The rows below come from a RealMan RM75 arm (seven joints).
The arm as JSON. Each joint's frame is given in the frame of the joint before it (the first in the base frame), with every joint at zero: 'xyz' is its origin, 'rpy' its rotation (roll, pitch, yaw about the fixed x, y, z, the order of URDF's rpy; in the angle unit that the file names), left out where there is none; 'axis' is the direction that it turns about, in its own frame. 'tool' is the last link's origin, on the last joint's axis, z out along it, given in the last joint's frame.
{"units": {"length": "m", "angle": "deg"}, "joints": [
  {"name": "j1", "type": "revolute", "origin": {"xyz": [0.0, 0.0, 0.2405]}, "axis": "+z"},
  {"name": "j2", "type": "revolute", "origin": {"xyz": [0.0, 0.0, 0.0], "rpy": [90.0, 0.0, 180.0]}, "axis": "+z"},
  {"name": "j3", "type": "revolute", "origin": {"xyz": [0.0, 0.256, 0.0], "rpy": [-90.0, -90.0, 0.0]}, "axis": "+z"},
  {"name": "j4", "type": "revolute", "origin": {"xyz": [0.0, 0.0, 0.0], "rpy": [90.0, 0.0, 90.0]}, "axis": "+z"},
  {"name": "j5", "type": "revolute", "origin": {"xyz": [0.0, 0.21, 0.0], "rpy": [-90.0, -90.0, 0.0]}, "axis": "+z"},
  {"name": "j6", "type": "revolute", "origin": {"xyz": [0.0, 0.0, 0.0], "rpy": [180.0, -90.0, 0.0]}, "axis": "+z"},
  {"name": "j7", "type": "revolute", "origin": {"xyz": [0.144, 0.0, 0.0], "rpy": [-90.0, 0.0, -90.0]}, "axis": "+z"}
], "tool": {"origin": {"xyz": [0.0, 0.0, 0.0], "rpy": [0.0, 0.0, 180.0]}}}
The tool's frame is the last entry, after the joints.
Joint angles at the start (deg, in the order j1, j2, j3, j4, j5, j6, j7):
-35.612 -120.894 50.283 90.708 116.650 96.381 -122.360
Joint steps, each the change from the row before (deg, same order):
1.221 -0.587 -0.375 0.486 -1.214 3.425 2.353
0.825 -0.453 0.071 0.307 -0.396 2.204 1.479
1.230 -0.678 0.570 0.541 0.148 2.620 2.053
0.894 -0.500 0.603 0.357 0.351 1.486 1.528
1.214 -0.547 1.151 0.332 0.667 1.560 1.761
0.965 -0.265 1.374 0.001 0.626 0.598 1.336
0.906 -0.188 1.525 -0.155 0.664 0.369 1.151
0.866 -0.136 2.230 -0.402 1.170 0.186 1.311
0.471 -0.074 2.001 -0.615 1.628 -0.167 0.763
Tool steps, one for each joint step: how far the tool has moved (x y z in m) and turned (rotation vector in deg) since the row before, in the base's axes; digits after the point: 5 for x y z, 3 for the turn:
-0.00485 -0.01151 -0.00375 -2.466 0.470 -2.237
-0.00338 -0.00767 -0.00375 -1.775 0.612 -1.373
-0.00509 -0.01001 -0.00628 -2.236 1.378 -1.725
-0.00359 -0.00641 -0.00480 -1.373 1.068 -1.178
-0.00491 -0.00770 -0.00674 -1.801 1.510 -1.227
-0.00383 -0.00475 -0.00598 -1.286 1.278 -0.851
-0.00369 -0.00420 -0.00619 -1.312 1.250 -0.676
-0.00401 -0.00419 -0.00856 -1.721 1.872 -0.849
-0.00393 -0.00209 -0.00794 -1.383 2.017 -0.216

